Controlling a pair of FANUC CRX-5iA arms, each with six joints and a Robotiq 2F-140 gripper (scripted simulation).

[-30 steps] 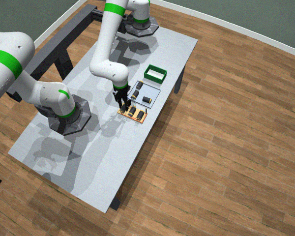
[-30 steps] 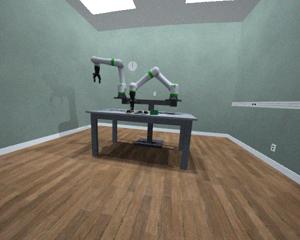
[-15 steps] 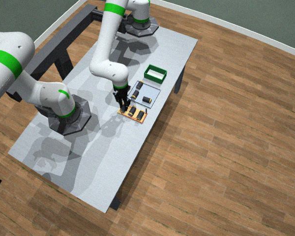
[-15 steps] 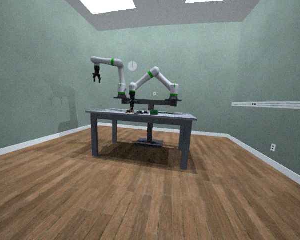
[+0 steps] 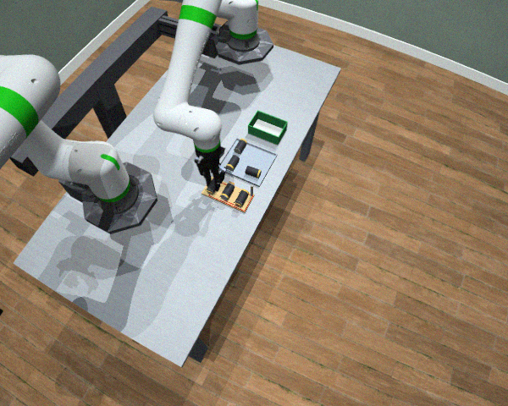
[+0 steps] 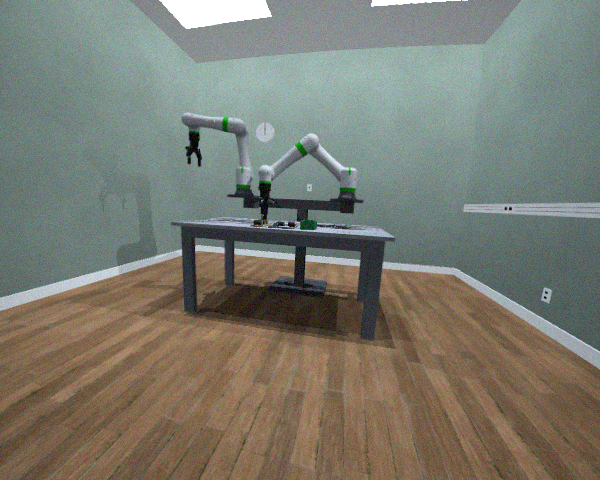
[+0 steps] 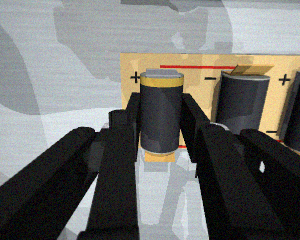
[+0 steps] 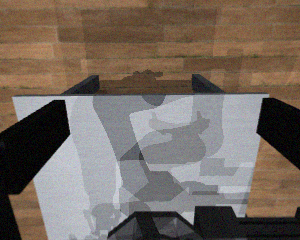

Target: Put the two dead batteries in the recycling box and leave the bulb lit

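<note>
Now: the tray 180 mm to the left of my left hand, 60 mm ahead of it and 50 mm below it. Also, from my left hand: green recycling box 380 mm to the left, 60 mm ahead, 40 mm below.
</note>
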